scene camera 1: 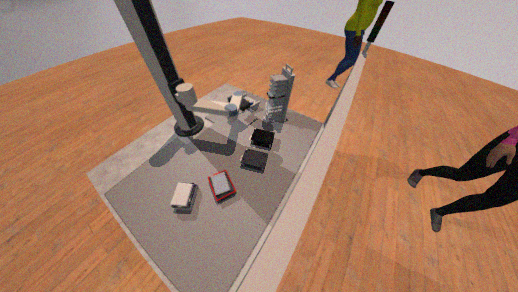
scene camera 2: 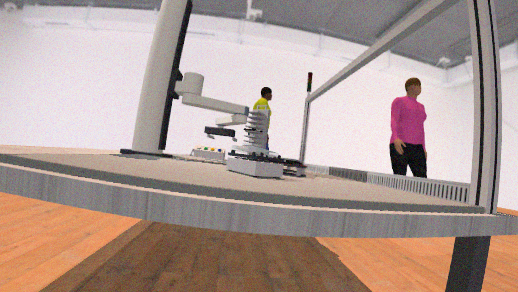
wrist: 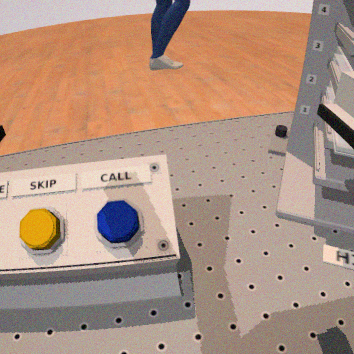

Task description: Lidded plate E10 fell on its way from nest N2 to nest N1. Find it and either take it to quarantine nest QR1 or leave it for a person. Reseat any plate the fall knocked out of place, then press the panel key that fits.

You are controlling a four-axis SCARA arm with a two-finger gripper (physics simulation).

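Note:
My gripper is open and empty, with its fingers wide apart, above the table by the key panel. A yellow SKIP key and a blue CALL key show in the wrist view. The red-rimmed nest holds a pale plate. A white block-like item stands to its left. Two dark-topped nests stand nearer the rack. Plate E10 cannot be told by its label, and nest labels are too small to read.
Shelf rack H1 stands beside the panel, with pale plates and numbered levels. The arm's column rises at the left. A low barrier runs along one edge. A person in yellow and one in pink stand beyond the table.

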